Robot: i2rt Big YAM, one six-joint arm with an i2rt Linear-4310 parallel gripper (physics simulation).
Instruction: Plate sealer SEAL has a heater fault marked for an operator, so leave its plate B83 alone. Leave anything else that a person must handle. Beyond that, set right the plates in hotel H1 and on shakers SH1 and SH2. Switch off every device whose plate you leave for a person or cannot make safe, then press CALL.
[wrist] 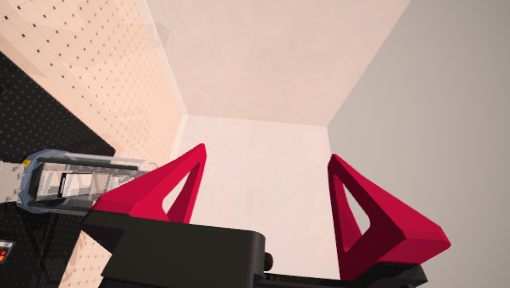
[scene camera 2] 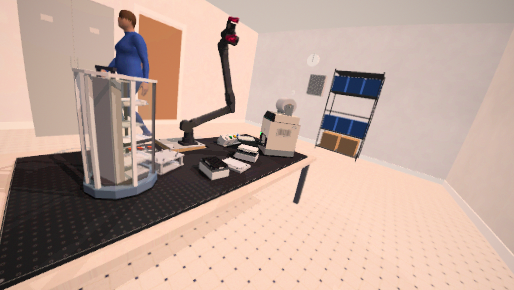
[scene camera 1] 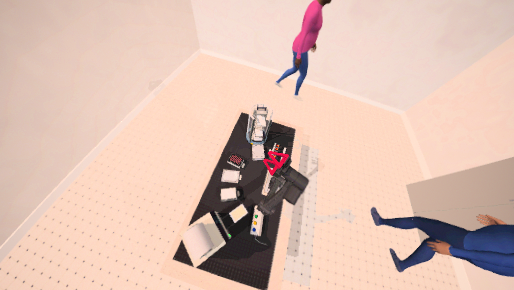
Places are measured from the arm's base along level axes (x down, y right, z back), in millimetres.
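Pixels of known places: gripper, fingertip midpoint: (wrist: 266, 154) (scene camera 2: 236, 26) (scene camera 1: 266, 156); arm's base, link origin: (scene camera 2: 188, 143).
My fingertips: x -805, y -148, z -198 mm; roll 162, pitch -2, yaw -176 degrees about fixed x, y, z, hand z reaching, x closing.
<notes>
For each thing: its top centre in the pictures, then the offset to it from my fingertips.
- sealer, top centre: (scene camera 1: 198, 240) (scene camera 2: 285, 98) dy -426, dx +365, dz -187 mm
- pale plate, top centre: (scene camera 1: 238, 213) dy -213, dx +716, dz -33 mm
- low white piece, top centre: (scene camera 2: 234, 162) (scene camera 1: 230, 175) dy +76, dx +798, dz -233 mm
- device with a white plate, top centre: (scene camera 2: 248, 147) (scene camera 1: 228, 193) dy -92, dx +739, dz -176 mm
- button box, top centre: (scene camera 2: 231, 134) (scene camera 1: 258, 220) dy -211, dx +737, dz +144 mm
My gripper (scene camera 1: 276, 161) (scene camera 2: 232, 29) (wrist: 266, 154) is open and empty, high above the table. The hotel (scene camera 1: 259, 120) (scene camera 2: 120, 190) (wrist: 25, 196) stands at one table end with plates on its levels. The sealer (scene camera 1: 202, 242) (scene camera 2: 282, 132) stands at the other end, a pale plate (scene camera 1: 238, 213) before it. A block device with a dark, red-patterned plate (scene camera 1: 235, 160) (scene camera 2: 214, 164), a low white piece (scene camera 1: 231, 176) (scene camera 2: 236, 165) and a device with a white plate (scene camera 1: 228, 194) (scene camera 2: 247, 150) lie between. The button box (scene camera 1: 256, 221) (scene camera 2: 229, 139) has coloured buttons. Labels are unreadable.
A white stand (scene camera 1: 258, 152) (scene camera 2: 169, 159) adjoins the hotel. A panel with orange-red switches (scene camera 1: 278, 147) (wrist: 4, 254) is partly hidden by the gripper in scene camera 1. A person in pink (scene camera 1: 307, 30) and a person in blue (scene camera 1: 480, 245) (scene camera 2: 131, 52) stand off the table.
</notes>
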